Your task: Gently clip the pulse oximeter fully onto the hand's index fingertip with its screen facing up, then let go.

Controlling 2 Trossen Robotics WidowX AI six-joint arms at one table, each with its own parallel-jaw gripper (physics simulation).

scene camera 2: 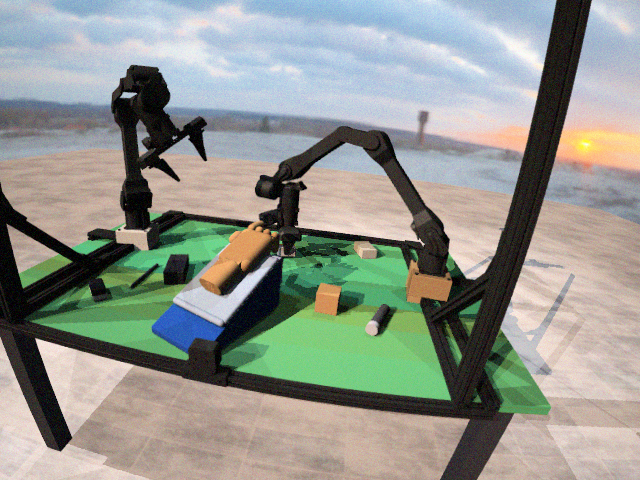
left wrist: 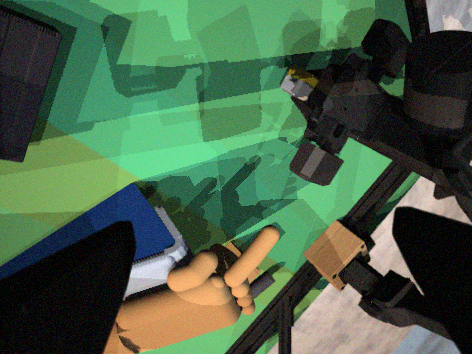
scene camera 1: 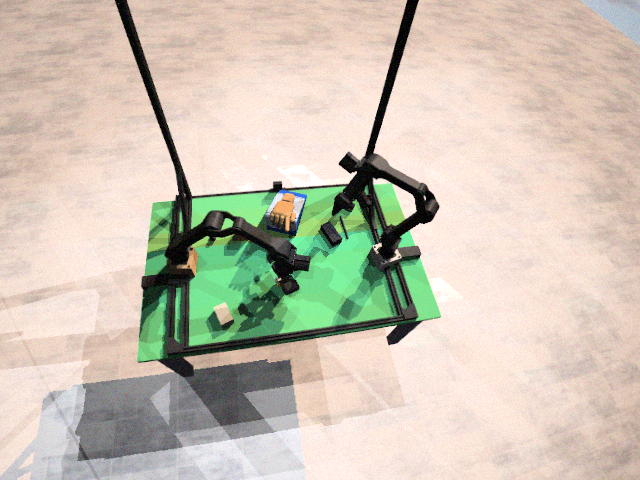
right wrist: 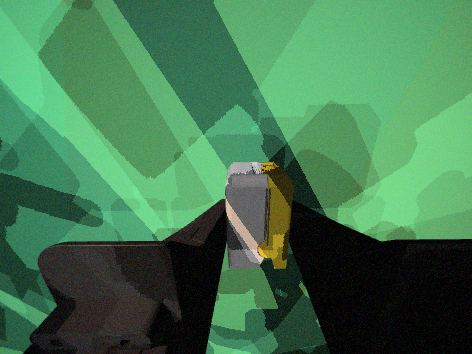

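Seen in the pictures: left gripper, fingertip midpoint: (scene camera 2: 193,171) (left wrist: 264,227) (scene camera 1: 335,212); right gripper, fingertip midpoint: (scene camera 2: 285,252) (left wrist: 299,85) (scene camera 1: 282,280) (right wrist: 255,205); left arm's base, link origin: (scene camera 2: 137,226) (scene camera 1: 387,251); right arm's base, link origin: (scene camera 2: 430,270) (left wrist: 351,268) (scene camera 1: 180,257).
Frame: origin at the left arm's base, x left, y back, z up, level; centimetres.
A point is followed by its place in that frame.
The grey-and-yellow pulse oximeter (left wrist: 300,84) @[y -44.6, x -4.6, z -2.1 cm] (right wrist: 248,215) @[y -46.3, x -4.8, z -2.0 cm] is held between the fingers of my right gripper (right wrist: 255,205) @[y -47.0, x -4.2, z -4.2 cm], grey half left and yellow half right in the right wrist view. The orange hand (scene camera 1: 283,205) @[y -36.9, x -32.6, z 8.3 cm] (scene camera 2: 248,249) @[y -38.2, x -33.3, z 8.4 cm] (left wrist: 185,310) @[y -35.6, x -28.9, z 9.3 cm] lies on a blue wedge with a pale top (scene camera 2: 206,302) @[y -31.0, x -42.0, z 0.5 cm] (left wrist: 100,237). Its index finger (scene camera 1: 287,223) (left wrist: 252,255) sticks out. In scene camera 1 the right gripper is below the hand, apart from the fingertip. My left gripper (scene camera 2: 192,169) @[y -22.0, x -14.1, z 20.6 cm] (left wrist: 264,227) @[y -22.0, x -14.1, z 20.6 cm] is open and empty, raised over the table. The oximeter's screen cannot be made out.
A dark box (scene camera 1: 330,233) @[y -19.1, x -18.5, z -2.5 cm] (scene camera 2: 176,269) @[y -19.3, x -22.9, z -2.5 cm] and a thin black rod (scene camera 1: 343,227) @[y -10.8, x -21.2, z -5.3 cm] (scene camera 2: 144,275) @[y -10.5, x -22.1, z -5.2 cm] lie beside the wedge. An orange block (scene camera 2: 327,298) @[y -55.8, x -34.8, z -1.8 cm], a grey cylinder (scene camera 2: 378,317) @[y -66.4, x -39.7, z -3.3 cm] and a cream block (scene camera 1: 223,314) @[y -73.6, x 2.1, z -2.9 cm] (scene camera 2: 365,250) @[y -72.6, x -2.5, z -3.0 cm] are on the table. Black rails run along the edges.
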